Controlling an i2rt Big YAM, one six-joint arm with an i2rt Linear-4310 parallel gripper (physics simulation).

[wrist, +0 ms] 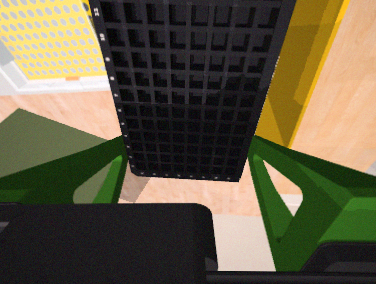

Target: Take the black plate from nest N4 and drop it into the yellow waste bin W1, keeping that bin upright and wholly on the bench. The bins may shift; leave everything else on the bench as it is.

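Places are measured from the arm's base along level axes (x ahead, y left, z up), in centimetres.
Pixels of known places: gripper, between the fingertips: (187, 142).
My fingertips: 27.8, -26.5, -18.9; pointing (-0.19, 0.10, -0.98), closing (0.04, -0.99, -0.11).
Observation:
For each thing: its top centre in the pictures, then the offset to it from my fingertips, as dx, dy, dz.
- black plate, centre of its top: (184, 118) +3.3, +0.2, +1.4
- yellow waste bin, centre of its top: (211, 62) +4.4, -1.0, -2.9
- yellow perforated rack, centre of its top: (38, 49) +1.9, +14.8, -8.0
- white frame, centre of its top: (39, 49) +1.9, +14.7, -8.0
The black plate (187, 95), a grid of square wells with small white marks along its edges, is held between the green fingers and fills the upper middle of the wrist view. My gripper (187, 142) is shut on the black plate, one finger at each long side near its lower end. The yellow waste bin (285, 85) shows in part behind and to the right of the plate; the plate hides the rest of it. Its label cannot be read. The plate's far end is cut off by the top of the view.
A yellow perforated rack (47, 40) in a white frame (60, 86) lies at the upper left. A dark olive-green shape (45, 142) shows at the left behind the finger. A pale surface (240, 240) shows at the bottom. The wooden bench (345, 105) shows at the right.

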